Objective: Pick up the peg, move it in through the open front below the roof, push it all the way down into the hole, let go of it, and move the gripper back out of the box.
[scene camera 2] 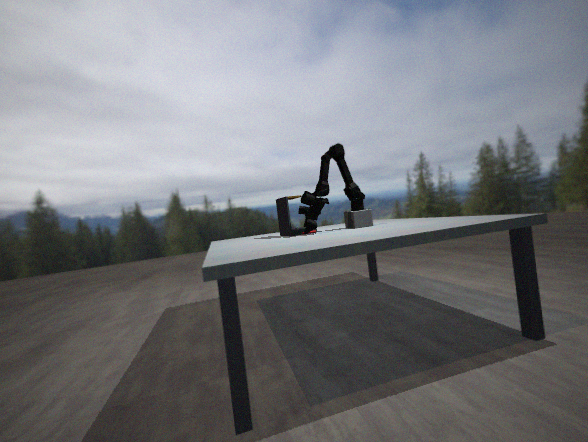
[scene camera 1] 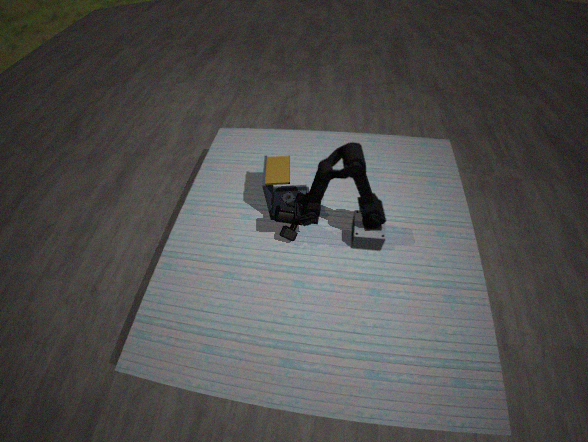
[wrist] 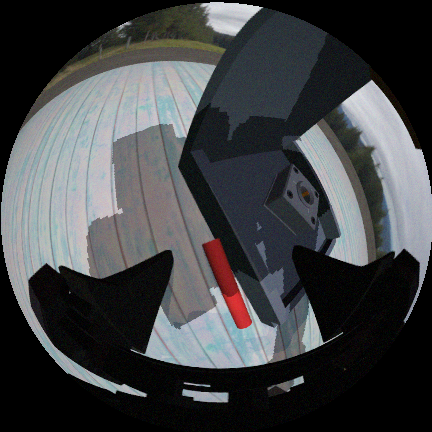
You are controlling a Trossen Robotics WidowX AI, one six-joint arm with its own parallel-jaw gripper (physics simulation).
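Frame: origin at the arm's base, x right, y up, z back, level; metres.
Where they show: gripper, fingertip midpoint: [scene camera 2: 304, 230] [wrist: 234, 255]; arm's base at its link origin: [scene camera 2: 358, 210] [scene camera 1: 372, 222].
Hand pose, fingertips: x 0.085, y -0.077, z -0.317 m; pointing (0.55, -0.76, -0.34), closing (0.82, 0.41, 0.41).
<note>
Each offset is from my fingertips to the centre of the thing. "spot": to the spot under its first point. Level surfaces: height alone.
The red peg @[dy -0.014, dx -0.010, dz +0.024 m] [wrist: 227, 285] [scene camera 2: 311, 232] lies on its side on the table, just outside the long lower edge of the dark box @[dy +0.091, dx +0.081, dz -0.007 m] [wrist: 235, 175] [scene camera 2: 284, 218]. A grey block @[dy +0.003, dx +0.091, dz -0.015 m] [wrist: 287, 200] [scene camera 1: 288, 197] with a round hole stands on the box floor. The yellow roof @[spot: dy +0.203, dx +0.073, dz -0.038 m] [scene camera 1: 277, 170] is held above by the box wall. My gripper [wrist: 234, 255] [scene camera 2: 310, 228] is open and empty, pointing down over the peg. In the wrist view the peg shows between the two spread fingers, apart from both. In scene camera 1 the arm's end hides the peg.
The pale striped table @[dy -0.021 m] [scene camera 1: 320, 320] [scene camera 2: 400, 232] bears the box and the arm. The arm's grey base block [scene camera 1: 368, 240] [scene camera 2: 359, 218] stands right of the box. The tall box wall [wrist: 280, 65] rises close beside the gripper's working area.
</note>
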